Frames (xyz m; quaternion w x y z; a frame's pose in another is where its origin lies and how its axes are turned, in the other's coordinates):
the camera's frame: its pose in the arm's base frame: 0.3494 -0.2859 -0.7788 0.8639 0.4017 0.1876 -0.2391
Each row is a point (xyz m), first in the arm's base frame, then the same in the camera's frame.
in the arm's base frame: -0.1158 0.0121 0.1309
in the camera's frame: -0.9271 0.4552 0.2571
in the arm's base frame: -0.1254 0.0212 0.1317
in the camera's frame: -0.9377 0.4554 0.2492
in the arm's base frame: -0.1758 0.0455 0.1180
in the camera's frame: -0.9781 0.4324 0.2152
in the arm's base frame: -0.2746 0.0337 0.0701
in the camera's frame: -1.0308 0.3411 0.1823
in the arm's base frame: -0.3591 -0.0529 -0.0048
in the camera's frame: -1.0383 0.1995 0.1936
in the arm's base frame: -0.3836 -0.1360 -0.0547
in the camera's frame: -1.0107 0.1087 0.2252
